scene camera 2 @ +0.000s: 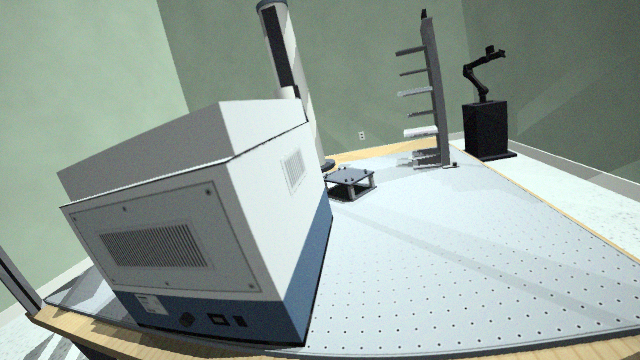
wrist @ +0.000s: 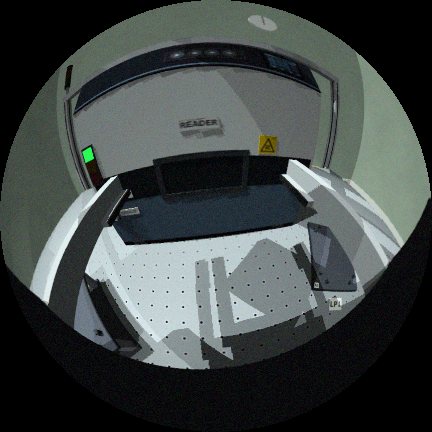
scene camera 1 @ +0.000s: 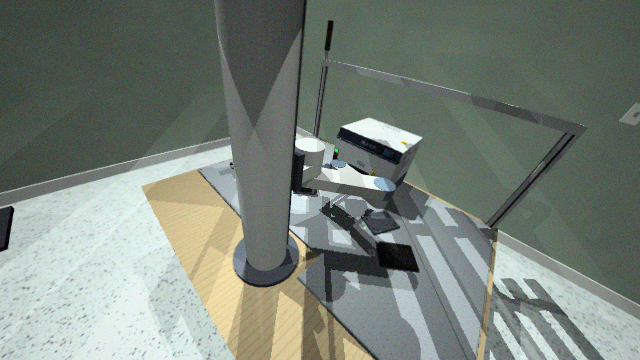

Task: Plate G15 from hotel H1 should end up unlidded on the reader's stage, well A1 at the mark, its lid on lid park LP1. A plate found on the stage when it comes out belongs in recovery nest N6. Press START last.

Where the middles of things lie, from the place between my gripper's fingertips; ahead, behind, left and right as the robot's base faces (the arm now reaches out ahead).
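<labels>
The LP1 pad (wrist: 331, 270) is 240 mm to the right of my hand, 150 mm below it and 40 mm behind it. As for the dark stage door (wrist: 219, 171), I see it 60 mm ahead of my hand and 30 mm below my hand.
</labels>
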